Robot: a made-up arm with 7 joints.
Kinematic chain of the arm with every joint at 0, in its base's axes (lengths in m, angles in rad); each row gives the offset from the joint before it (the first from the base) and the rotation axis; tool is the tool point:
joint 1: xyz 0 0 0.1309 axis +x
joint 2: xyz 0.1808 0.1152 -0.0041 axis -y
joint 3: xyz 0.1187 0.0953 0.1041 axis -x
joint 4: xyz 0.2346 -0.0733 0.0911 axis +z
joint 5: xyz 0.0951 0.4 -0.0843 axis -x
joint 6: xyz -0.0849 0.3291 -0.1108 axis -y
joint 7: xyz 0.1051 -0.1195 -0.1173 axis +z
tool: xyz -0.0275 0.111 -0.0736
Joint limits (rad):
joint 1: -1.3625..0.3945
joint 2: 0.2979..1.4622
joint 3: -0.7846..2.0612
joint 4: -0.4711..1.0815
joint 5: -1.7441..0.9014
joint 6: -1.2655..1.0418
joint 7: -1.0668..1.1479
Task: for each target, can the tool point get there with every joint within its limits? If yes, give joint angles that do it. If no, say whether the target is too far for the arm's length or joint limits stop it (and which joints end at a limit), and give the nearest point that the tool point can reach.
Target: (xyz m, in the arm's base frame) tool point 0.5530 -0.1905 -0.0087
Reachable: yes | joints -0.0567 0.5657 1.4953 0.0350 0.6658 -1.0133 -0.1651
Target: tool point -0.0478 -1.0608 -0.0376
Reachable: no: joint limits stop it (at a limit: joint 1, joint 2) | nearest point 0.1586 -0.5119 -0.0375 | short by 0.586 m
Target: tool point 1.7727 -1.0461 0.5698
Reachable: no: too far | nearest point 0.9981 -0.3511 0.4315 | short by 1.050 m
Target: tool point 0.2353 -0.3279 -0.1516
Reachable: yes | joints -0.9250 0.7683 1.3624 0.8069 -0.2043 -1.0789 -0.8063
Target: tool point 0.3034 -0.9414 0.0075
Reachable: no: joint limits stop it (at a limit: joint 1, joint 2) | nearest point 0.3534 -0.5600 -0.0066 | short by 0.385 m
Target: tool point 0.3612 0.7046 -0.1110
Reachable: yes | joints -0.2300 0.7158 -0.1763 0.4837 0.2658 -0.1089 0.4514
